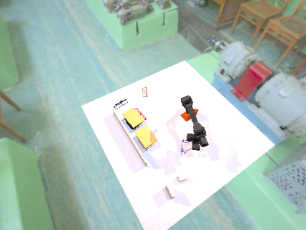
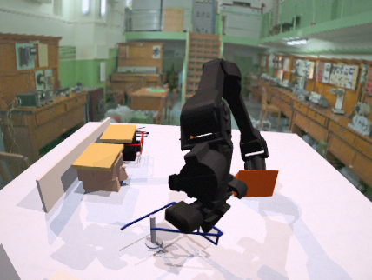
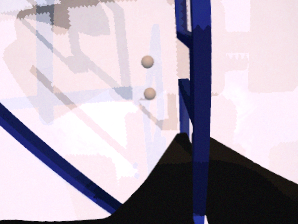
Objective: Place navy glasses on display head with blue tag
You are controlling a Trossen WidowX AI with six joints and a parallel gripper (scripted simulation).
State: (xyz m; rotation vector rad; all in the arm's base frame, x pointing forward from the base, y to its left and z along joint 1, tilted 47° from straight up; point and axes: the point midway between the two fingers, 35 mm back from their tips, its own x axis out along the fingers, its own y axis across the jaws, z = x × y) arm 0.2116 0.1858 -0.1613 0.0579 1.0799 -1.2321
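Right now my gripper tip is 11 cm short of the grey post, 3 cm to the left of it and 4 cm above it. Also, from my gripper tip: pale backboard (39 cm ahead, 41 cm to the right, 1 cm below).
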